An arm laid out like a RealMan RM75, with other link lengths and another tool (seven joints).
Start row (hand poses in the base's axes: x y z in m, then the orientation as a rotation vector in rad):
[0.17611, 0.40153, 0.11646, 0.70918, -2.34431, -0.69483]
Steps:
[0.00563, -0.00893, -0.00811, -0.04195, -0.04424, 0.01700]
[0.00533, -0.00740, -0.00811, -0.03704, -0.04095, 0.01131]
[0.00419, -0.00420, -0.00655, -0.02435, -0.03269, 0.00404]
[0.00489, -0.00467, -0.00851, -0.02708, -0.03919, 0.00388]
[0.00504, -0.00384, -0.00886, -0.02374, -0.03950, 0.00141]
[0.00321, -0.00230, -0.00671, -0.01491, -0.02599, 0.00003]
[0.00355, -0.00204, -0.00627, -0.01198, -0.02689, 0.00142]
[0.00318, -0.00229, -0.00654, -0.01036, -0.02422, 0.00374]
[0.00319, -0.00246, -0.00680, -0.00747, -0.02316, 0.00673]
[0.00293, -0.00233, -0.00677, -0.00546, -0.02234, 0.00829]
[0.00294, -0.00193, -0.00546, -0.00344, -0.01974, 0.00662]
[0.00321, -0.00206, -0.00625, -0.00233, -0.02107, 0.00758]
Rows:
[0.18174, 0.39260, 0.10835, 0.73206, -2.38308, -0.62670]
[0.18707, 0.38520, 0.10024, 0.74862, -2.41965, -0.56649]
[0.19126, 0.38100, 0.09369, 0.75798, -2.45006, -0.52614]
[0.19615, 0.37633, 0.08518, 0.76871, -2.48617, -0.47997]
[0.20119, 0.37249, 0.07632, 0.77769, -2.52300, -0.43800]
[0.20440, 0.37019, 0.06961, 0.78265, -2.54737, -0.41115]
[0.20795, 0.36815, 0.06334, 0.79068, -2.57164, -0.38706]
[0.21113, 0.36586, 0.05680, 0.80113, -2.59213, -0.36488]
[0.21432, 0.36340, 0.05000, 0.81597, -2.61005, -0.34572]
[0.21725, 0.36107, 0.04323, 0.83322, -2.62634, -0.32884]
[0.22019, 0.35914, 0.03777, 0.84806, -2.64103, -0.31581]
[0.22340, 0.35708, 0.03152, 0.86507, -2.65641, -0.30342]

